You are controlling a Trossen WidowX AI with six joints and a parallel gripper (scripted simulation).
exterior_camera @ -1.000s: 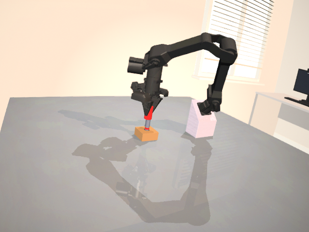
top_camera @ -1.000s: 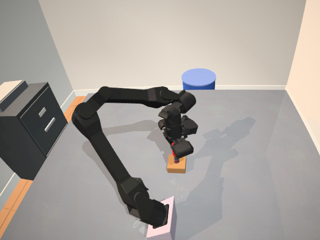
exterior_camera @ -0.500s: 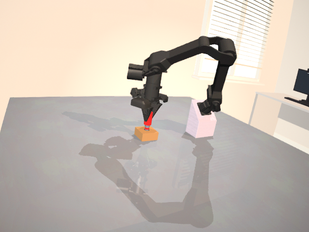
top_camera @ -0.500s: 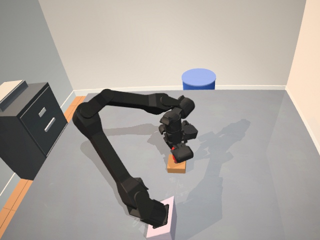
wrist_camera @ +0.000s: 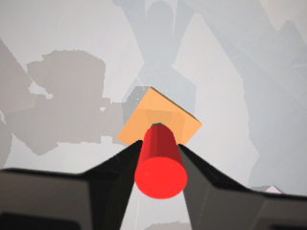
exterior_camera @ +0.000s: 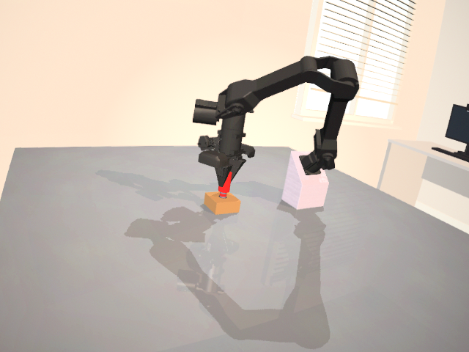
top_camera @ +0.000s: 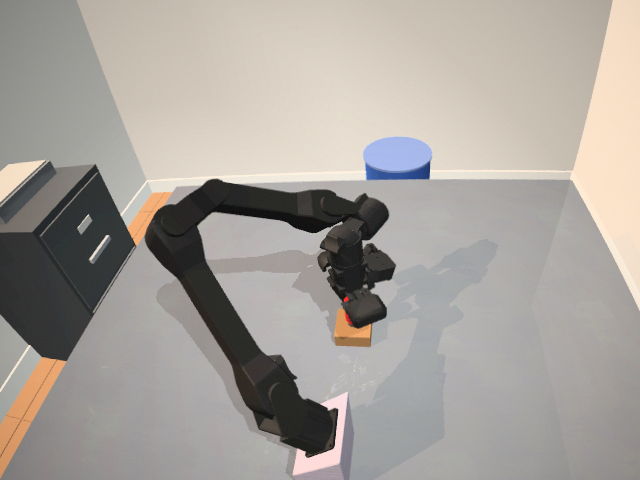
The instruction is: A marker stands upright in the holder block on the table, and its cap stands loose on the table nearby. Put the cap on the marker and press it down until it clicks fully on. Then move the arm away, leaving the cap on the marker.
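The red cap lies 10 mm above my gripper tip.
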